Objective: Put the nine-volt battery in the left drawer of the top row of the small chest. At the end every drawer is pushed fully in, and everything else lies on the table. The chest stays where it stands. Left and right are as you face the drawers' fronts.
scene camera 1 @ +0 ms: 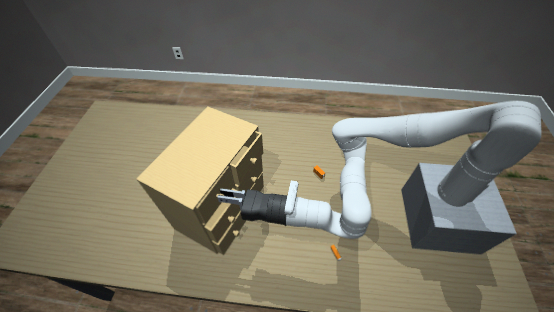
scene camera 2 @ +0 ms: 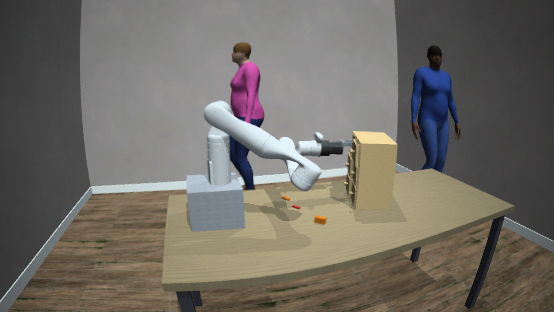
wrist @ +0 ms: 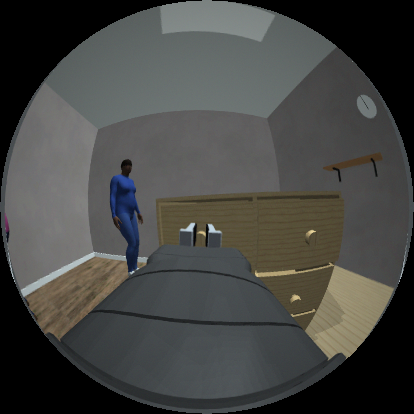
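Pixels of known places: gripper, fingertip midpoint: point(scene camera 1: 219, 195) point(scene camera 2: 352, 143) point(wrist: 200, 231); arm's base at its link origin: point(scene camera 1: 452, 193) point(scene camera 2: 220, 181).
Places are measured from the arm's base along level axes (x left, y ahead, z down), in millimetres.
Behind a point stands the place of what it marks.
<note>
The nine-volt battery, an orange block point(scene camera 1: 319, 172) @[z 148, x -175, y 376 mm] point(scene camera 2: 320, 220) @[z 157, x -192, y 371 mm], lies on the table in front of the small wooden chest point(scene camera 1: 195, 155) @[z -145, x -25, y 752 mm] point(scene camera 2: 375, 175) @[z 2, x -173, y 663 mm]. My gripper point(scene camera 1: 220, 195) @[z -96, x 67, y 682 mm] point(scene camera 2: 351, 143) @[z -96, x 67, y 682 mm] point(wrist: 200, 231) @[z -96, x 67, y 682 mm] is level at the chest's top row, shut on the round knob of the top-left drawer point(wrist: 230, 220) @[z -109, x 28, y 674 mm]. The knob shows between the fingers in the wrist view. That drawer looks pushed in or nearly so; the fingers partly hide it. The top-right drawer point(scene camera 1: 245, 170) @[z -73, x -28, y 625 mm] point(wrist: 285, 225) @[z -102, x -26, y 626 mm] stands partly out. A lower left drawer point(scene camera 1: 217, 225) @[z -17, x 117, y 695 mm] also stands partly out, below my fingers.
An orange cylinder point(scene camera 1: 335, 252) @[z 159, x 128, y 346 mm] point(scene camera 2: 286, 198) @[z 163, x 114, y 343 mm] and a small red item point(scene camera 2: 296, 206) @[z 163, x 3, y 347 mm] lie on the table point(scene camera 1: 115, 240) @[z 172, x 96, y 1082 mm] point(scene camera 2: 425, 215) @[z 172, x -378, y 861 mm]; the arm hides the red item in scene camera 1. The grey arm base point(scene camera 1: 465, 225) @[z 0, x 104, y 2 mm] point(scene camera 2: 216, 207) @[z 69, x -106, y -43 mm] stands opposite the drawers. Two people stand beyond the table.
</note>
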